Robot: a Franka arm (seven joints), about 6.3 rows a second.
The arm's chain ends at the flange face. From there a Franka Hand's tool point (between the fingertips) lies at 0.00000 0.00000 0.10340 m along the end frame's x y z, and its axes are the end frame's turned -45 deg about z.
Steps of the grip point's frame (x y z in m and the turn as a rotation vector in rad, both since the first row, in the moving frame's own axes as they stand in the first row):
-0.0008, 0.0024, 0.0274, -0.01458, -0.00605, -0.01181
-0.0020, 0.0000, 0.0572, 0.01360, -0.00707, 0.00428
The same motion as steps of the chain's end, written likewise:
0.0005, 0.0008, 0.0274, -0.01459, 0.00603, -0.01181
0.0001, 0.0019, 0.0572, 0.00462, -0.01462, 0.00428

